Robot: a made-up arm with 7 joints.
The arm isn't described. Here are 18 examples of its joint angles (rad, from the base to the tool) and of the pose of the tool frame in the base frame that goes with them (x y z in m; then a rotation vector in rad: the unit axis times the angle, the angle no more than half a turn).
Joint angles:
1: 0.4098 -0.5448 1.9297 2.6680 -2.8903 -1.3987 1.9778
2: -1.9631 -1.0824 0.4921 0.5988 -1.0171 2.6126 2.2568
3: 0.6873 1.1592 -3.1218 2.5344 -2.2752 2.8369 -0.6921
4: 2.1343 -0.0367 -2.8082 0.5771 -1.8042 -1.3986 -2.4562
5: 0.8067 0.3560 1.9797 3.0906 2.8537 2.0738 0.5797
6: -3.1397 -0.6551 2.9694 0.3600 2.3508 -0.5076 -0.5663
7: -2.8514 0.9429 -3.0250 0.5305 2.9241 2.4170 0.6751
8: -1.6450 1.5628 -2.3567 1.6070 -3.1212 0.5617 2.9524
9: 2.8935 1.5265 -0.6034 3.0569 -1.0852 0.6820 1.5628
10: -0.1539 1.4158 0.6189 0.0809 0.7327 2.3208 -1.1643
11: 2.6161 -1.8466 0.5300 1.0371 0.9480 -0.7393 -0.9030
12: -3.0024 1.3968 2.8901 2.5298 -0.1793 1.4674 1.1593
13: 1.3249 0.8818 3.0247 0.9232 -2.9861 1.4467 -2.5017
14: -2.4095 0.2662 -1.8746 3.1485 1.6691 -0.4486 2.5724
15: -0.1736 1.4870 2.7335 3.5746 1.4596 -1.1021 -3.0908
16: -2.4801 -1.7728 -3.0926 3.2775 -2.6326 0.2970 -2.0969
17: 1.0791 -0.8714 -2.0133 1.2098 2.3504 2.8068 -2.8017
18: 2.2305 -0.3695 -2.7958 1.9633 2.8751 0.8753 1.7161
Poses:
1: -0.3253 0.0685 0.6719 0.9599 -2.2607 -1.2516
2: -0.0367 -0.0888 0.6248 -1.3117 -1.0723 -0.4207
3: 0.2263 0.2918 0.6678 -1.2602 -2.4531 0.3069
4: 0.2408 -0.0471 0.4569 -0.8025 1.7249 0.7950
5: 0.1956 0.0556 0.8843 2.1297 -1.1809 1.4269
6: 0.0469 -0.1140 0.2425 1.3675 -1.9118 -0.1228
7: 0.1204 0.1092 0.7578 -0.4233 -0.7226 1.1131
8: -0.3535 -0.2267 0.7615 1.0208 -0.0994 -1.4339
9: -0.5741 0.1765 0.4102 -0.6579 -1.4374 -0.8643
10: -0.0489 0.1152 0.4169 0.4817 0.3713 1.6785
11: 0.1750 -0.2267 0.7597 -0.0011 0.2474 -0.6424
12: -0.3946 -0.1499 0.7970 -0.4556 0.8082 -1.7657
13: -0.1177 -0.1905 0.8349 -0.3091 0.0348 1.9002
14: -0.0072 -0.0229 0.9577 0.2964 0.0728 3.0986
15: 0.4007 0.0124 0.3181 -2.0181 0.8852 -0.3347
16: 0.4336 0.3672 0.3050 -1.2218 0.7614 -0.8573
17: 0.1661 -0.3539 0.5412 -0.9371 0.2418 2.7147
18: 0.4293 -0.3151 0.6832 0.5664 0.4069 1.0277
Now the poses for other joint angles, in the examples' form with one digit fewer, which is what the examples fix.
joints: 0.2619 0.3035 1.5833 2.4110 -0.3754 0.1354 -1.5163
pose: 0.075 0.268 0.968 -0.102 -1.351 -2.761
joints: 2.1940 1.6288 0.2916 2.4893 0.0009 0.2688 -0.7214
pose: -0.379 0.416 0.176 -0.418 -2.487 -0.325
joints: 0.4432 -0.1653 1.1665 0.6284 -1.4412 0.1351 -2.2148
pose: -0.070 0.359 0.362 -2.109 1.176 0.148
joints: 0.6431 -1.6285 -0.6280 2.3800 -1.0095 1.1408 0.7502
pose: -0.266 -0.488 0.625 -0.440 1.758 -1.762
